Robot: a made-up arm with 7 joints. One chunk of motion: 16 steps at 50 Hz.
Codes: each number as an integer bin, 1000 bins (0 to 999) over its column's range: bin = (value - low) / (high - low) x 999, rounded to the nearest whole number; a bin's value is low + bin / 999 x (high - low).
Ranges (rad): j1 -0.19..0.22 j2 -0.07..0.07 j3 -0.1..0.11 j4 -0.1..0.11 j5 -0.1..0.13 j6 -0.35..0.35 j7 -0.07..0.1
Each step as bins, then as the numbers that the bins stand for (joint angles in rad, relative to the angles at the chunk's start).
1 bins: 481 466 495 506 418 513 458
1 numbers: 0.0074 -0.0047 0.0041 0.0064 -0.0038 0.0095 0.0079
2 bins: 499 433 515 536 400 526 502
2 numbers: 0.0148 -0.0093 0.0083 0.0127 -0.0079 0.0186 0.0154
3 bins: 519 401 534 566 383 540 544
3 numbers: 0.0230 -0.0138 0.0123 0.0190 -0.0118 0.0284 0.0226
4 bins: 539 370 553 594 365 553 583
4 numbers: 0.0312 -0.0181 0.0162 0.0249 -0.0160 0.0375 0.0292
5 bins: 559 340 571 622 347 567 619
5 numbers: 0.0394 -0.0224 0.0200 0.0308 -0.0201 0.0473 0.0353
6 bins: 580 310 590 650 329 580 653
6 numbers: 0.0480 -0.0266 0.0240 0.0366 -0.0243 0.0564 0.0411
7 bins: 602 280 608 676 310 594 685
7 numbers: 0.0571 -0.0308 0.0278 0.0421 -0.0286 0.0662 0.0466
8 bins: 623 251 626 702 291 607 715
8 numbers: 0.0657 -0.0348 0.0316 0.0476 -0.0330 0.0753 0.0517
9 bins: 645 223 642 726 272 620 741
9 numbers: 0.0747 -0.0387 0.0350 0.0526 -0.0374 0.0844 0.0561
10 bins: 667 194 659 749 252 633 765
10 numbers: 0.0837 -0.0428 0.0385 0.0574 -0.0420 0.0935 0.0602
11 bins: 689 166 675 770 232 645 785
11 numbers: 0.0928 -0.0467 0.0419 0.0619 -0.0466 0.1020 0.0636
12 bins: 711 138 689 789 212 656 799
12 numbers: 0.1018 -0.0507 0.0448 0.0659 -0.0512 0.1097 0.0660
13 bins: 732 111 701 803 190 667 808
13 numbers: 0.1104 -0.0544 0.0474 0.0688 -0.0563 0.1174 0.0675
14 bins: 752 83 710 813 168 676 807
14 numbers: 0.1186 -0.0584 0.0492 0.0709 -0.0613 0.1237 0.0673
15 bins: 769 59 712 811 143 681 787
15 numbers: 0.1256 -0.0617 0.0497 0.0705 -0.0671 0.1272 0.0639
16 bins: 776 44 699 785 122 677 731
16 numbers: 0.1285 -0.0638 0.0469 0.0650 -0.0719 0.1244 0.0544
